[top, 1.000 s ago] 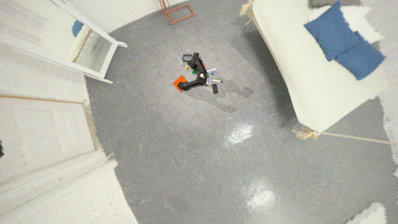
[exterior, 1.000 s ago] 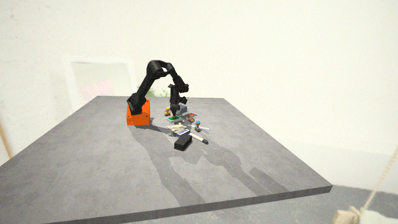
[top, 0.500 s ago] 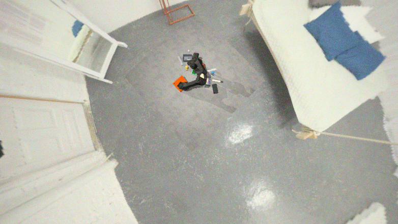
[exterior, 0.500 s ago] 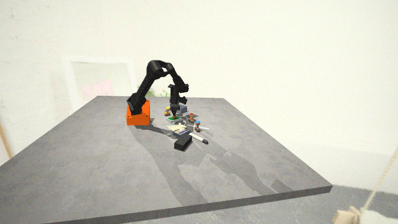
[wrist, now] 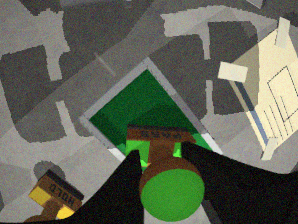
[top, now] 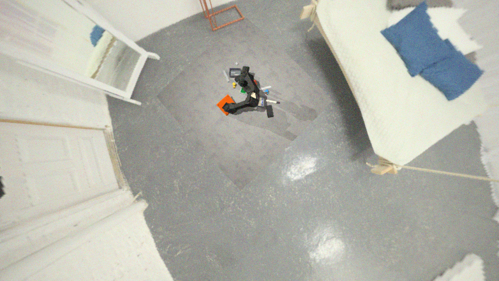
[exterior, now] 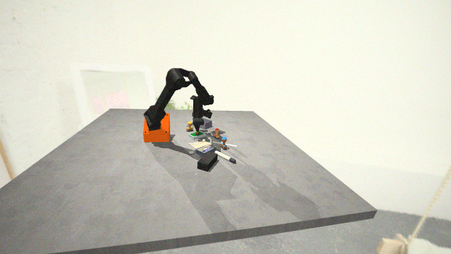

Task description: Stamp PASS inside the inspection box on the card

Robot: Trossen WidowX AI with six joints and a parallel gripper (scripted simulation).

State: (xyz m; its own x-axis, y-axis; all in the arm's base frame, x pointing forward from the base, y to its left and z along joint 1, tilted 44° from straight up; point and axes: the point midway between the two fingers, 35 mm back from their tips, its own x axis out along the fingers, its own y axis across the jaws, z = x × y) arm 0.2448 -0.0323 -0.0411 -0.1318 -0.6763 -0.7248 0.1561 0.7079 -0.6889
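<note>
My gripper tip is now 30 mm above the green ink pad. From my gripper tip the other things lie so: cream card 110 mm to the right, 40 mm below, 10 mm behind; then red-knobbed stamp 110 mm ahead, 40 mm to the right, 20 mm below; then yellow-knobbed stamp 90 mm to the left, 30 mm behind, 20 mm below.
</note>
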